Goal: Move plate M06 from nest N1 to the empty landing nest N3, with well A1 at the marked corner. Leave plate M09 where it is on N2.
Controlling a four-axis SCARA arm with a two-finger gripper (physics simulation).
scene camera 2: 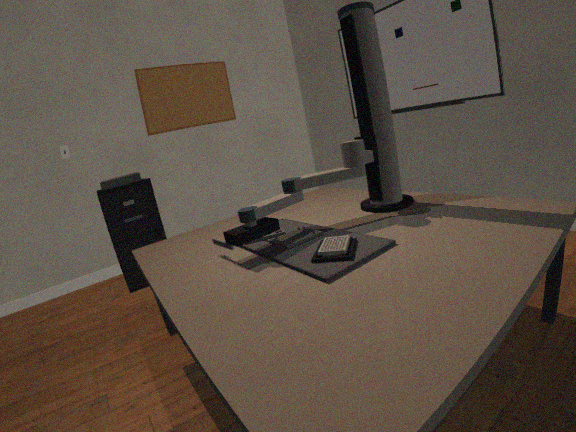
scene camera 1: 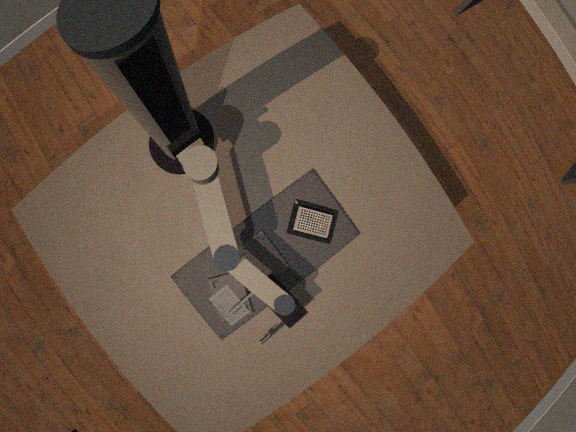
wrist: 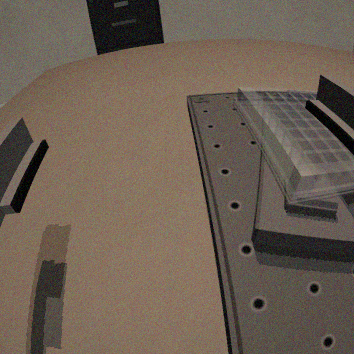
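Observation:
A clear plate (scene camera 1: 224, 300) (wrist: 290, 135) lies on a dark nest (wrist: 300, 232) at the left end of the mat. In the wrist view it looks turned against the nest, one corner overhanging the nest's edge. A beige plate (scene camera 1: 314, 222) (scene camera 2: 334, 245) sits in a black nest (scene camera 1: 328, 239) (scene camera 2: 334, 258) at the other end. The middle nest (scene camera 1: 272, 251) lies in shadow, partly hidden. I cannot read any labels or find well A1. My gripper (scene camera 1: 257, 317) (wrist: 179, 99) is open and empty, off to the clear plate's side, one finger over the plate's edge, the other beyond the mat.
The nests stand on a grey perforated mat (scene camera 1: 344, 229) (scene camera 2: 377, 243) (wrist: 285, 325) on the beige table (scene camera 1: 395, 215) (scene camera 2: 350, 340) (wrist: 135, 200). The arm's column (scene camera 1: 145, 90) (scene camera 2: 377, 110) rises at the back. The arm crosses the mat and shades its middle. A dark cabinet (scene camera 2: 132, 235) (wrist: 127, 35) stands beyond the table.

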